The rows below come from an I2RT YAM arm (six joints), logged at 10 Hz.
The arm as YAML. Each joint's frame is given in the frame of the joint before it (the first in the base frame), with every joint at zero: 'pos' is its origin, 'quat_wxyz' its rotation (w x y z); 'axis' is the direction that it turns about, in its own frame. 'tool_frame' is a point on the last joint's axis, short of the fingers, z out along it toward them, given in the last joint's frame.
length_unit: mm
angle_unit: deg
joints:
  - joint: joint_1
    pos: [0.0, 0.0, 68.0]
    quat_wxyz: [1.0, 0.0, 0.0, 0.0]
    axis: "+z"
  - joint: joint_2
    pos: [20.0, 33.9, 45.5]
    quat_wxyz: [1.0, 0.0, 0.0, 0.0]
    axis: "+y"
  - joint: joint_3
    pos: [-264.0, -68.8, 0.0]
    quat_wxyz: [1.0, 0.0, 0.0, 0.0]
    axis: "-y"
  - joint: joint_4
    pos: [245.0, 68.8, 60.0]
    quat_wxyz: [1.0, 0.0, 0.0, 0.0]
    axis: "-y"
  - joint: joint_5
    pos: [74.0, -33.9, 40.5]
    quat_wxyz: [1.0, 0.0, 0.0, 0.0]
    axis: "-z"
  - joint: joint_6
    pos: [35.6, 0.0, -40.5]
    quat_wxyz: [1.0, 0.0, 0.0, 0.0]
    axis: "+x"
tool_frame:
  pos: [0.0, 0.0, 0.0]
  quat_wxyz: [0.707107, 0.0, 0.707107, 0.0]
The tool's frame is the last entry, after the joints.
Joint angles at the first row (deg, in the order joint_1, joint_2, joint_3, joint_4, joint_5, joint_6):
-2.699, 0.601, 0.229, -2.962, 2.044, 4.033
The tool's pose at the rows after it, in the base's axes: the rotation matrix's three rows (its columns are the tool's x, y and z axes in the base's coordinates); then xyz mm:
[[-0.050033, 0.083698, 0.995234], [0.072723, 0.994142, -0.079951], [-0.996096, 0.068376, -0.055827]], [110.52, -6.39, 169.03]
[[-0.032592, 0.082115, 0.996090], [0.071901, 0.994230, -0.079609], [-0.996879, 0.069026, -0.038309]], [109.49, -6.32, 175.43]
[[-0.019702, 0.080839, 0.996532], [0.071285, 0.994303, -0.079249], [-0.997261, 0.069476, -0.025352]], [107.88, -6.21, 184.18]
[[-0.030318, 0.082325, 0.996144], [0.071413, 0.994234, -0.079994], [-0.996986, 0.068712, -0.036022]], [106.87, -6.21, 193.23]
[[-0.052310, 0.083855, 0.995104], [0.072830, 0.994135, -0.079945], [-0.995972, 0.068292, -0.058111]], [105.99, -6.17, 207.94]
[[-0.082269, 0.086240, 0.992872], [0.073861, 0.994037, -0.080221], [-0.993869, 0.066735, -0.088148]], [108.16, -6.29, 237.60]
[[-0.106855, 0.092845, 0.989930], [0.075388, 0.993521, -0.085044], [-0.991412, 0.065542, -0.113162]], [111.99, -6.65, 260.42]
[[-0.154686, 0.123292, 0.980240], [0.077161, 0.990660, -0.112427], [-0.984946, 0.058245, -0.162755]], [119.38, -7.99, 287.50]
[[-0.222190, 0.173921, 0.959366], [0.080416, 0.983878, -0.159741], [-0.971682, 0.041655, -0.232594]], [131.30, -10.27, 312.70]
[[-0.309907, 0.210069, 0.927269], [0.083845, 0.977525, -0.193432], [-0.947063, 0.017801, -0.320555]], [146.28, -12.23, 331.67]
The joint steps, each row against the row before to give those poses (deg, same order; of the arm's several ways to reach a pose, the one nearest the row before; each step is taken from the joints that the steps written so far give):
-0.003, 0.003, 0.110, 0.024, -0.156, -0.001
0.006, -0.004, 1.049, -0.047, -0.016, 0.001
0.016, 0.260, 1.704, -0.701, -0.005, 0.000
-0.016, 1.378, 2.296, -1.529, 0.027, -0.022
-0.001, 2.668, 3.826, -2.426, -0.001, 0.022
-0.003, 6.206, 7.321, -2.841, 0.019, -0.022
-0.002, 4.944, 5.770, -2.270, 0.282, 0.021
0.000, 6.490, 7.540, -3.935, 1.595, -0.022
0.001, 7.298, 7.978, -4.832, 2.777, 0.022
0.000, 7.259, 7.476, -5.594, 2.033, -0.022

